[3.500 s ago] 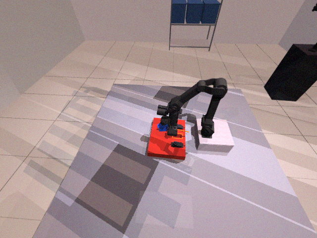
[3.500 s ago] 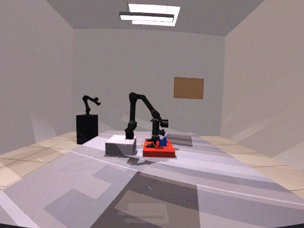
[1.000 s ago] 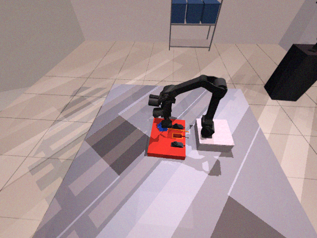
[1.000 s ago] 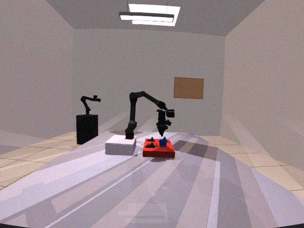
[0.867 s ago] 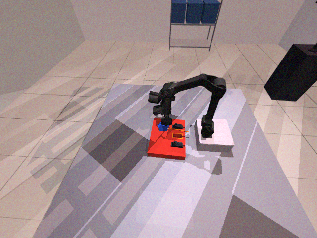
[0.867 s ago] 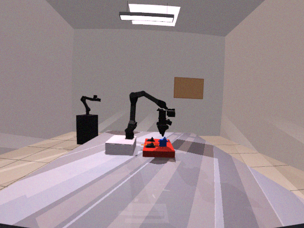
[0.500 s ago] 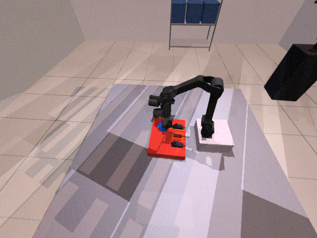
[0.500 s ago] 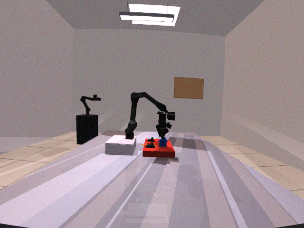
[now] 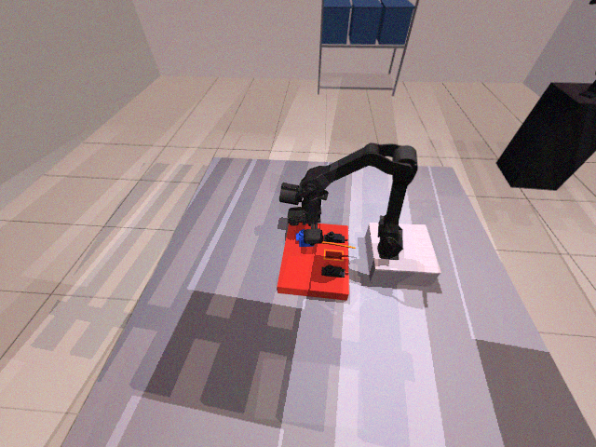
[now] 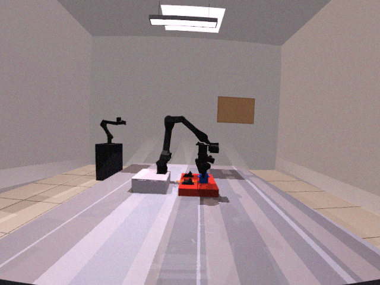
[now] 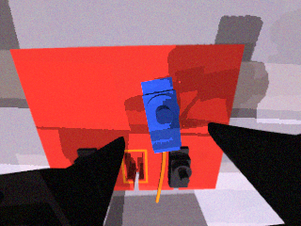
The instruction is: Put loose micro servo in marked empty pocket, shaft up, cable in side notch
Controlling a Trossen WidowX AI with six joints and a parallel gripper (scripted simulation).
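Now: the red deck 7 cm below my gripper tip, 5 cm to the left of it and 2 cm ahead of it.
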